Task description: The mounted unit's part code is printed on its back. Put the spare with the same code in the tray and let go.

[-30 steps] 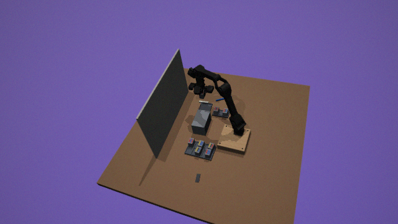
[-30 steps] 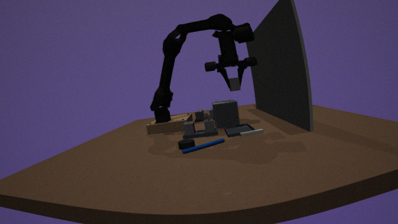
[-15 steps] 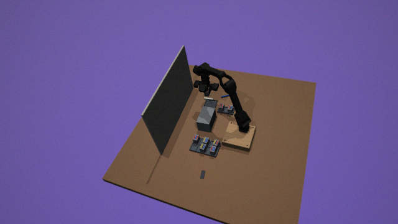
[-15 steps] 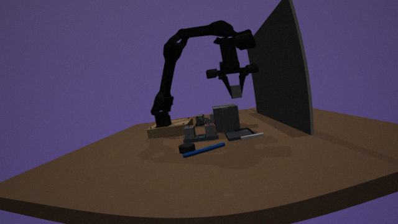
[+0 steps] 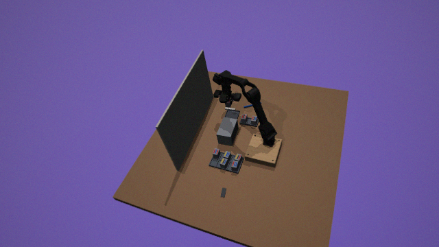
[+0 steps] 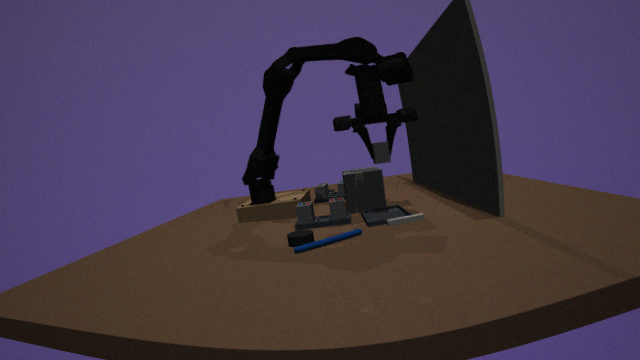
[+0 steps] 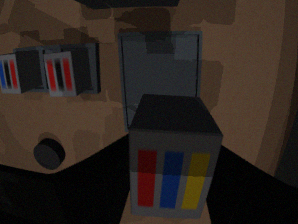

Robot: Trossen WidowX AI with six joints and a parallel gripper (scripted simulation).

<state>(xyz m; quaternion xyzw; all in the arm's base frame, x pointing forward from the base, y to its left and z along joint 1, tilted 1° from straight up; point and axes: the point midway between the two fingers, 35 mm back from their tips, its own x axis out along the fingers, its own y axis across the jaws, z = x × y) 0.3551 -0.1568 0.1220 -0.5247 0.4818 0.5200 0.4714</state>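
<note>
The tray lies 13 cm below my gripper tip and 1 cm behind it. The rest, counted from my gripper tip: mounted unit: 18 cm to the left, 8 cm below, 6 cm behind; then grey spare: 2 cm above; then rack: 15 cm behind, 13 cm below, 1 cm to the left.
</note>
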